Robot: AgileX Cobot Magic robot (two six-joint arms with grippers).
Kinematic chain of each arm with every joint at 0, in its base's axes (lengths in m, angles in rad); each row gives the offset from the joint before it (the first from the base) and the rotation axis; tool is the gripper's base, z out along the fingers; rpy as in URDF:
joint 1: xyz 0 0 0.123 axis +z
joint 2: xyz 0 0 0 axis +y
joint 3: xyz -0.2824 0 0.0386 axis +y
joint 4: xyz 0.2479 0 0.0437 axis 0.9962 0 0.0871
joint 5: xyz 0 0 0 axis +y
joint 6: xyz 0.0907 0 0.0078 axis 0.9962 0 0.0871
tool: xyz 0 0 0 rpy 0 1.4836 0
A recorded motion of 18 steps. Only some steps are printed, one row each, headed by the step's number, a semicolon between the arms.
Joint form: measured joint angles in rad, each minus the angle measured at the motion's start. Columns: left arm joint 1, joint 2, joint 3, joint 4, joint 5, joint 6; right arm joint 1, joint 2, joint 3, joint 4, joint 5, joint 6.
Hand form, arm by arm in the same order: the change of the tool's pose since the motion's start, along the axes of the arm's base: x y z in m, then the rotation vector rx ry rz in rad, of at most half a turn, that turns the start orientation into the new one. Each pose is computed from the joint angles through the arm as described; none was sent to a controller.
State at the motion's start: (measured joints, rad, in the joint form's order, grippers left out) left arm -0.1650 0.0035 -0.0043 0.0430 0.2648 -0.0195; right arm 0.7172 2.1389 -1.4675 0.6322 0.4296 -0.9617
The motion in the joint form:
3: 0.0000 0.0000 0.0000 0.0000 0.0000 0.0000; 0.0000 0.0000 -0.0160 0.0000 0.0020 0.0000
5: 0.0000 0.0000 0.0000 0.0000 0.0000 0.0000; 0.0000 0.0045 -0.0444 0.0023 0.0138 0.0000
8: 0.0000 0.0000 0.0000 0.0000 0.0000 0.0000; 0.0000 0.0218 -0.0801 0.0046 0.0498 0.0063
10: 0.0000 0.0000 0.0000 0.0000 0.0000 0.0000; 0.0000 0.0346 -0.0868 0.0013 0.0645 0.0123
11: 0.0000 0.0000 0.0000 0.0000 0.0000 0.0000; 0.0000 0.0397 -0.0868 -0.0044 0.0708 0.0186
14: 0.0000 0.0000 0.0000 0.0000 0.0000 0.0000; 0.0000 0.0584 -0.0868 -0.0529 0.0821 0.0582
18: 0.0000 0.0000 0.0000 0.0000 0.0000 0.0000; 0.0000 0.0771 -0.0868 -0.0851 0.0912 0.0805
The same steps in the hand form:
3: 0.0000 0.0000 0.0000 0.0000 0.0000 0.0000; 0.0021 0.0020 0.0043 0.0099 -0.0104 0.0010
5: 0.0000 0.0000 0.0000 0.0000 0.0000 0.0000; 0.0051 0.0055 0.0098 0.0237 -0.0175 0.0057
8: 0.0000 0.0000 0.0000 0.0000 0.0000 0.0000; 0.0074 0.0099 0.0104 0.0283 0.0027 0.0178
10: 0.0000 0.0000 0.0000 0.0000 0.0000 0.0000; 0.0074 0.0107 0.0057 0.0193 0.0209 0.0221
11: 0.0000 0.0000 0.0000 0.0000 0.0000 0.0000; 0.0071 0.0105 0.0030 0.0119 0.0304 0.0231
14: 0.0000 0.0000 0.0000 0.0000 0.0000 0.0000; 0.0072 0.0089 -0.0072 -0.0260 0.0491 0.0216
18: 0.0000 0.0000 0.0000 0.0000 0.0000 0.0000; 0.0071 0.0077 -0.0169 -0.0571 0.0650 0.0241

